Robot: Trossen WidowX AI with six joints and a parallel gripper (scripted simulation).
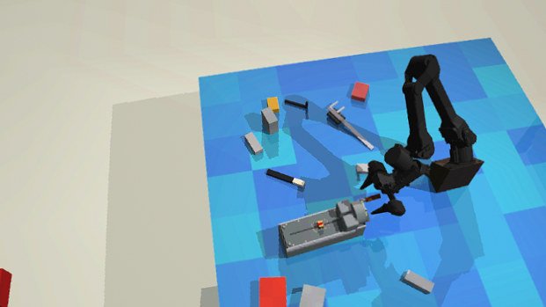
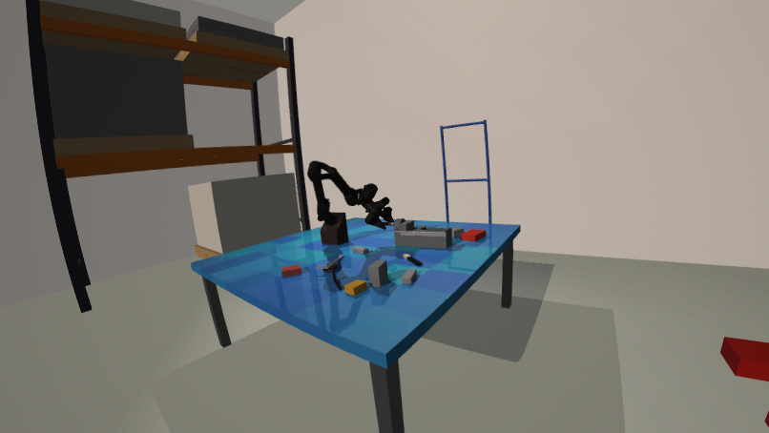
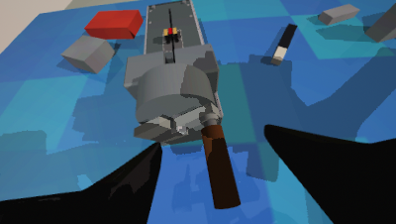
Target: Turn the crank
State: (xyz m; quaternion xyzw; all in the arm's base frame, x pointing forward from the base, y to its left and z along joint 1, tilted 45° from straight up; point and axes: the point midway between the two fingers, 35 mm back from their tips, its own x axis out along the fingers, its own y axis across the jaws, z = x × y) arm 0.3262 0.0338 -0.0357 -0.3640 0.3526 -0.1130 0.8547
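The brown crank handle is 2 cm behind my gripper tip and 1 cm above it. Also, from my gripper tip: red block (50 cm to the right, 16 cm behind, 8 cm below); then red pointer (16 cm ahead, 4 cm to the left, 1 cm below); then black key (49 cm to the right, 8 cm below, 8 cm ahead).
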